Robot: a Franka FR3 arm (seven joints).
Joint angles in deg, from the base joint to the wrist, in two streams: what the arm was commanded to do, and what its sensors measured. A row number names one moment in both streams.
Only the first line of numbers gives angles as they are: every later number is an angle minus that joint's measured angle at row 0.
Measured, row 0:
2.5, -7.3, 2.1, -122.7, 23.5, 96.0, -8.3
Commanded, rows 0 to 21:
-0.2, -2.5, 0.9, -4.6, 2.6, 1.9, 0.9
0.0, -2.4, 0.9, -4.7, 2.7, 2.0, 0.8
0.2, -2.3, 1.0, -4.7, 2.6, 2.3, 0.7
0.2, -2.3, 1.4, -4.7, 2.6, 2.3, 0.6
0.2, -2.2, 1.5, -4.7, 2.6, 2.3, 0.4
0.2, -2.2, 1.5, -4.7, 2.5, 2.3, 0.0
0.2, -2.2, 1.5, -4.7, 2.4, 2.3, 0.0
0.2, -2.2, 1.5, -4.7, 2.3, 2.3, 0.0
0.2, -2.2, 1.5, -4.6, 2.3, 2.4, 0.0
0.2, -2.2, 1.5, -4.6, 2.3, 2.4, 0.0
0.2, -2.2, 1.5, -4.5, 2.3, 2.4, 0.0
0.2, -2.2, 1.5, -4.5, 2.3, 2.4, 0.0
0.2, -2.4, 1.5, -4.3, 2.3, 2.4, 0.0
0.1, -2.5, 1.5, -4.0, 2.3, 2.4, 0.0
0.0, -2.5, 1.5, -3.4, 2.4, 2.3, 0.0
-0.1, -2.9, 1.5, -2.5, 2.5, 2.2, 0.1
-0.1, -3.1, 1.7, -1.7, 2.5, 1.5, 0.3
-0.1, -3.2, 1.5, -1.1, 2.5, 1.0, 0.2
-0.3, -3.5, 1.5, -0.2, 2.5, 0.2, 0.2
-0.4, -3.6, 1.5, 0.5, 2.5, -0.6, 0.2
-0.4, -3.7, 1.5, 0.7, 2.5, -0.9, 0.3
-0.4, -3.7, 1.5, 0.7, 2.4, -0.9, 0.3
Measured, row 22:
0.2, -2.9, 1.3, -0.2, 1.5, 0.7, 0.2
